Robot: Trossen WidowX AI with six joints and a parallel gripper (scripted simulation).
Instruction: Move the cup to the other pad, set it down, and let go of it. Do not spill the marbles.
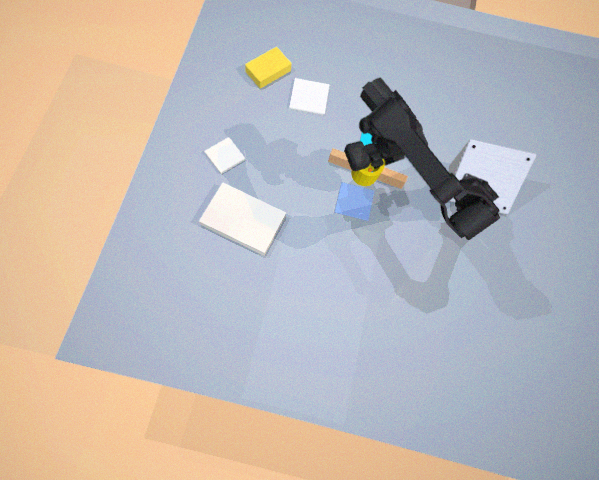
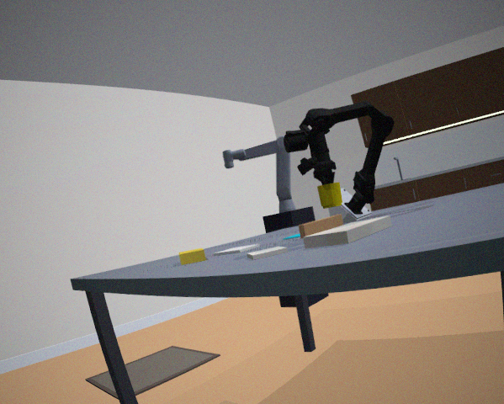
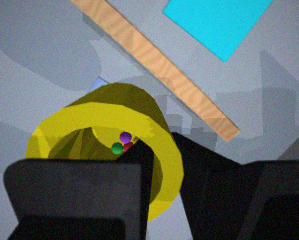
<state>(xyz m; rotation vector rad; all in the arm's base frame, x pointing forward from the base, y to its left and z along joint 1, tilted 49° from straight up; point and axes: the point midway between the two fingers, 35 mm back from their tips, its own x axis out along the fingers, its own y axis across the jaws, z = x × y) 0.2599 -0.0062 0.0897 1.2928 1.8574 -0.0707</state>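
My gripper tip is 9 cm above the wooden bar, 4 cm to the left of it and 2 cm short of it. From my gripper tip the other things lie so: yellow cup 2 cm to the left, 2 cm ahead; then blue pad 11 cm below, 6 cm to the left, 2 cm ahead.
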